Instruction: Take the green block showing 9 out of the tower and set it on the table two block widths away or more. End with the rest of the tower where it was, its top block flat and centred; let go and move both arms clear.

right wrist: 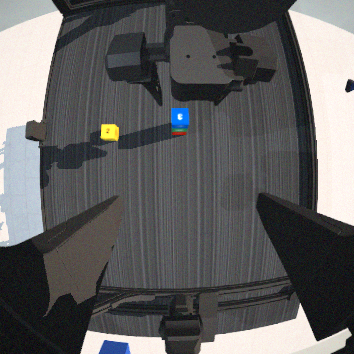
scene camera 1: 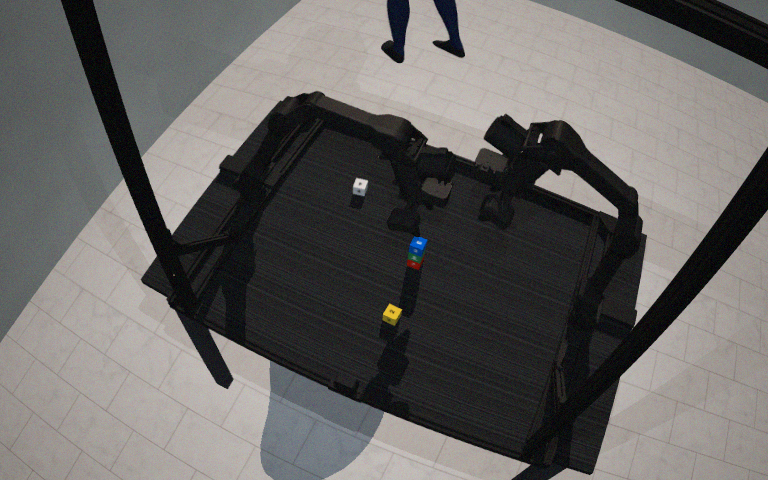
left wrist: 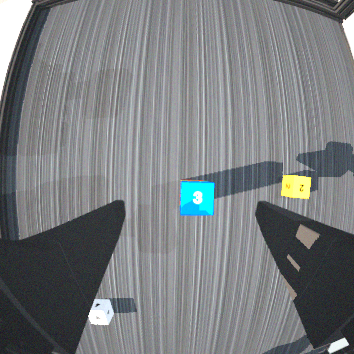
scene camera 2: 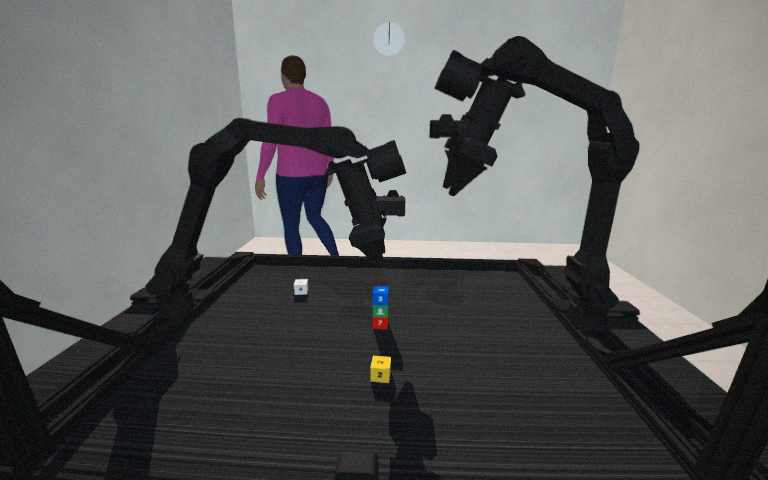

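Seen in the pictures: left gripper, fingertip midpoint: [right wrist: 187,103] [scene camera 1: 424,223] [left wrist: 191,208] [scene camera 2: 382,260]; right gripper, fingertip midpoint: [right wrist: 191,201] [scene camera 2: 447,191]; left arm's base at its link origin: [scene camera 1: 252,195] [scene camera 2: 176,310]; right arm's base at its link origin: [right wrist: 180,303] [scene camera 1: 580,323] [scene camera 2: 586,323].
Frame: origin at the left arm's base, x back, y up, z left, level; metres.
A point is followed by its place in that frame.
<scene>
The tower stands upright mid-table: a blue block showing 3 [scene camera 1: 418,245] @(x -0.469, y 0.067, z -0.005 m) [scene camera 2: 380,296] @(x -0.466, y 0.060, z -0.013 m) [left wrist: 197,198] @(x -0.466, y 0.067, z 0.002 m) [right wrist: 180,117] @(x -0.469, y 0.067, z 0.004 m) on top, the green block [scene camera 1: 415,258] @(x -0.469, y 0.024, z -0.013 m) [scene camera 2: 380,311] @(x -0.466, y 0.024, z -0.013 m) [right wrist: 179,130] @(x -0.483, y 0.022, z 0.004 m) in the middle, a red block showing 7 [scene camera 1: 414,264] @(x -0.469, y -0.002, z -0.013 m) [scene camera 2: 380,323] @(x -0.466, y -0.005, z -0.013 m) [right wrist: 179,133] @(x -0.482, y -0.009, z 0.005 m) at the bottom. The top block looks flat. My left gripper [scene camera 2: 373,253] @(x -0.469, y 0.131, z 0.013 m) [left wrist: 191,208] @(x -0.469, y 0.131, z 0.013 m) is open and empty, pointing down above the tower; the blue block shows between its fingers in the left wrist view, well below them. My right gripper [scene camera 2: 450,190] @(x -0.593, y 0.281, z 0.000 m) [right wrist: 191,201] @(x -0.593, y 0.281, z 0.000 m) is open and empty, high up, away from the tower.
A yellow block showing 2 [scene camera 1: 391,314] @(x -0.475, y 0.009, z -0.169 m) [scene camera 2: 380,369] @(x -0.475, y 0.007, z -0.178 m) [left wrist: 296,186] @(x -0.475, y 0.010, z -0.153 m) [right wrist: 109,132] @(x -0.479, y 0.010, z -0.156 m) lies nearer scene camera 2 than the tower. A white block [scene camera 1: 360,186] @(x -0.251, y 0.010, z 0.143 m) [scene camera 2: 300,286] @(x -0.250, y 0.004, z 0.137 m) [left wrist: 101,312] @(x -0.260, y 0.010, z 0.142 m) lies to the tower's back left in scene camera 2. Dark frame posts stand at the table's sides.
</scene>
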